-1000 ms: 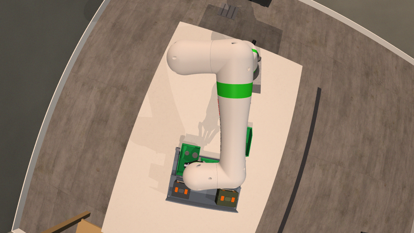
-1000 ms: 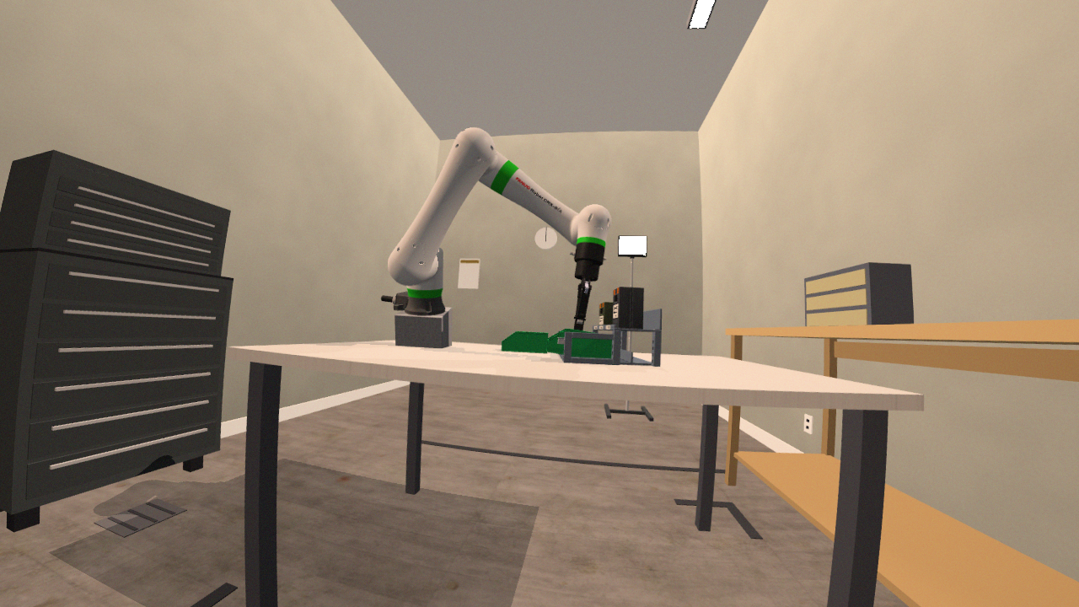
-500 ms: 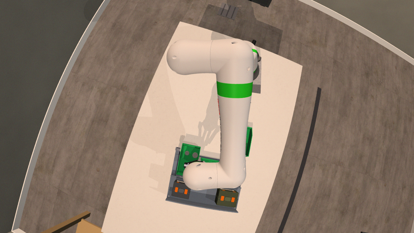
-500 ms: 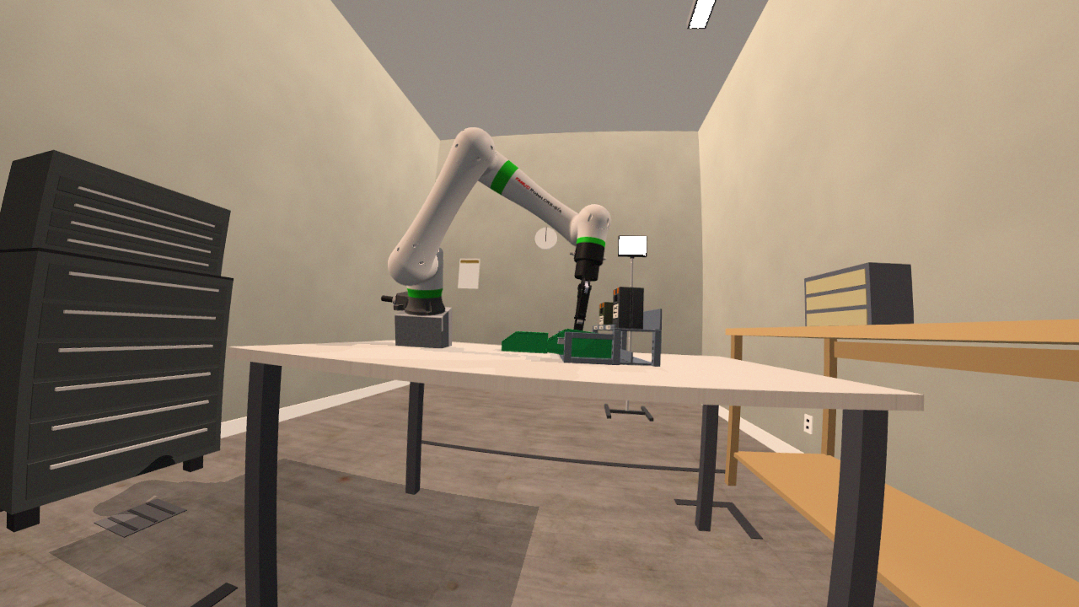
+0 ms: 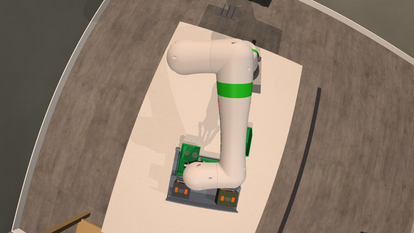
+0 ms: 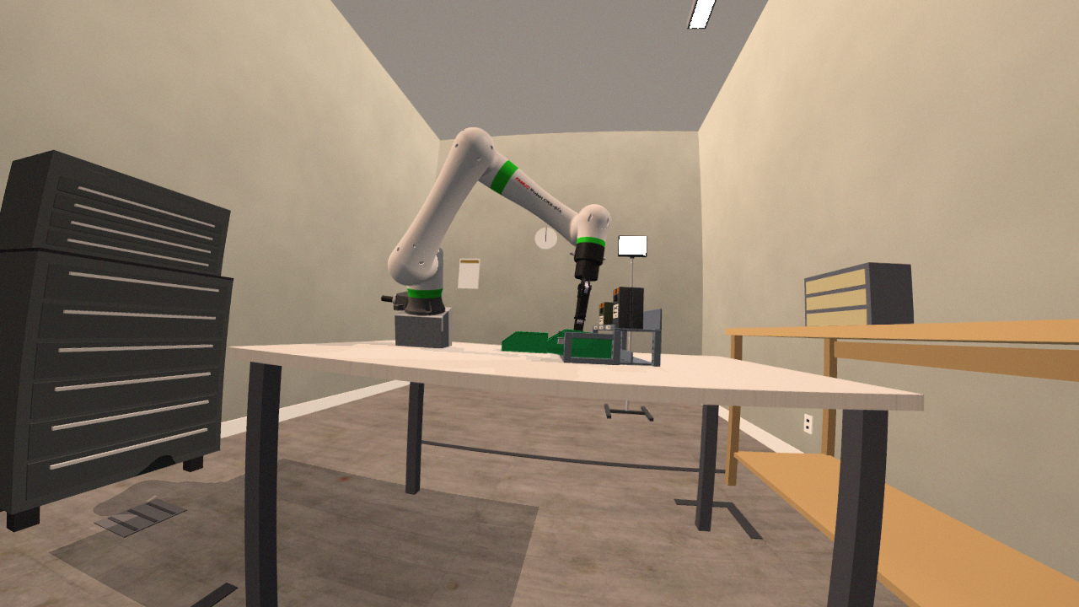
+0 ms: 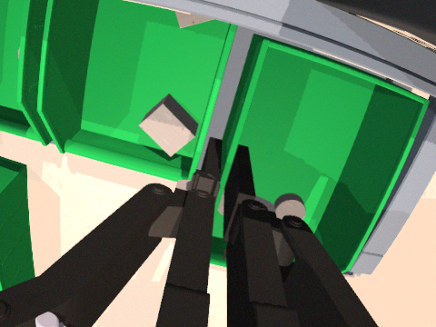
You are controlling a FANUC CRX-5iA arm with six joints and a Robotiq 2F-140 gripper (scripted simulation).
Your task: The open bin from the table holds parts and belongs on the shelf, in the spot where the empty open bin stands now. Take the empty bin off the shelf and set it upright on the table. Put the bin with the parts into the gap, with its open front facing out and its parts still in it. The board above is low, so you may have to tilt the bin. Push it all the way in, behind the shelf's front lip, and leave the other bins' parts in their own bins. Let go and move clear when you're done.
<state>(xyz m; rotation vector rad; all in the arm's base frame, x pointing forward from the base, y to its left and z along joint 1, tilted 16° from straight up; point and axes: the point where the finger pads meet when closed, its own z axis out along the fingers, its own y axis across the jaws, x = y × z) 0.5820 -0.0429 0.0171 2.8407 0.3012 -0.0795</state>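
Right now the grey cube is 1 cm behind my hand, 4 cm to the left of it and 7 cm below it. From my hand the other things lie so: grey shelf: 6 cm ahead, 8 cm to the left, 2 cm below.
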